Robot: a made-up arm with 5 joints. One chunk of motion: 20 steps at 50 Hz.
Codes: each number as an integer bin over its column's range. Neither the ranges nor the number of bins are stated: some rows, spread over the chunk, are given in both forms.
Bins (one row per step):
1: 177 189 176 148 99 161
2: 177 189 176 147 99 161
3: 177 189 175 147 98 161
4: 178 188 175 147 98 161
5: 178 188 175 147 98 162
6: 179 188 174 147 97 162
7: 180 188 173 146 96 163
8: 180 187 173 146 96 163
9: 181 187 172 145 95 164
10: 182 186 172 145 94 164
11: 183 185 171 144 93 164
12: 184 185 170 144 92 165
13: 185 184 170 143 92 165
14: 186 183 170 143 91 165
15: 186 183 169 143 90 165
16: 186 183 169 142 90 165
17: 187 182 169 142 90 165
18: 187 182 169 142 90 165
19: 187 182 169 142 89 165
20: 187 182 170 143 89 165
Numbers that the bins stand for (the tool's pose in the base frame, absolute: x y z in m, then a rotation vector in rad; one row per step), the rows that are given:
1: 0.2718 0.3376 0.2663 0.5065 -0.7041 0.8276
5: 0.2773 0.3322 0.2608 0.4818 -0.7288 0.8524
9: 0.2937 0.3267 0.2443 0.4324 -0.8029 0.9018
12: 0.3102 0.3157 0.2333 0.4076 -0.8771 0.9265
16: 0.3212 0.3047 0.2278 0.3582 -0.9265 0.9265
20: 0.3267 0.2992 0.2333 0.3829 -0.9512 0.9265
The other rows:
2: 0.2718 0.3376 0.2663 0.4818 -0.7041 0.8276
3: 0.2718 0.3376 0.2608 0.4818 -0.7288 0.8276
4: 0.2773 0.3322 0.2608 0.4818 -0.7288 0.8276
6: 0.2827 0.3322 0.2553 0.4818 -0.7535 0.8524
7: 0.2882 0.3322 0.2498 0.4571 -0.7782 0.8771
8: 0.2882 0.3267 0.2498 0.4571 -0.7782 0.8771
10: 0.2992 0.3212 0.2443 0.4324 -0.8276 0.9018
11: 0.3047 0.3157 0.2388 0.4076 -0.8524 0.9018
13: 0.3157 0.3102 0.2333 0.3829 -0.8771 0.9265
14: 0.3212 0.3047 0.2333 0.3829 -0.9018 0.9265
15: 0.3212 0.3047 0.2278 0.3829 -0.9265 0.9265
17: 0.3267 0.2992 0.2278 0.3582 -0.9265 0.9265
18: 0.3267 0.2992 0.2278 0.3582 -0.9265 0.9265
19: 0.3267 0.2992 0.2278 0.3582 -0.9512 0.9265

